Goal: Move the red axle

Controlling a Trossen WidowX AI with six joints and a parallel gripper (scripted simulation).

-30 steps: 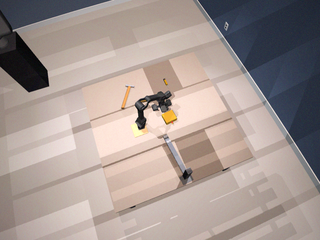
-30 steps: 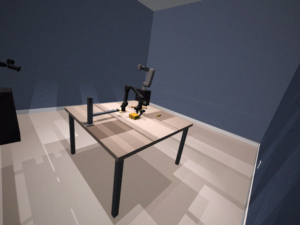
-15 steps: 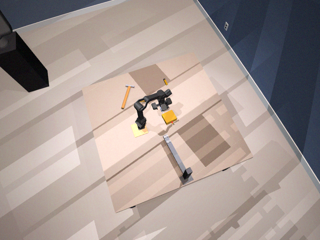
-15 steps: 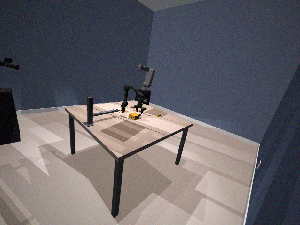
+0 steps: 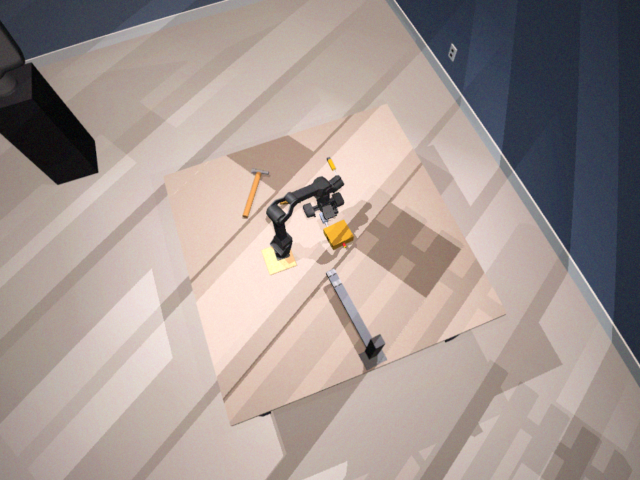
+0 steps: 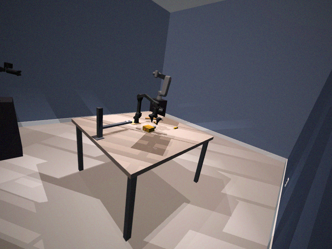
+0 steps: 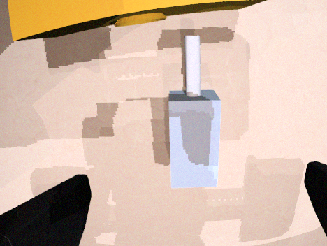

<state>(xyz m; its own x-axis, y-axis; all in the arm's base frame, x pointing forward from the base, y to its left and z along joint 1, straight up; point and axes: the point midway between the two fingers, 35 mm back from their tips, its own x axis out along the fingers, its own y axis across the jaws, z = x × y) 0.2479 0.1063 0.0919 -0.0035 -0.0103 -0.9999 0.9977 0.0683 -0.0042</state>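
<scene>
Right now the yellow bracket is 3 cm ahead of my gripper tip, 11 cm to the right of it and 4 cm below it. From my gripper tip the other things lie so: screwdriver (14 cm ahead, 28 cm to the left, 6 cm below); then orange stick (13 cm behind, 15 cm to the left, 6 cm below).
</scene>
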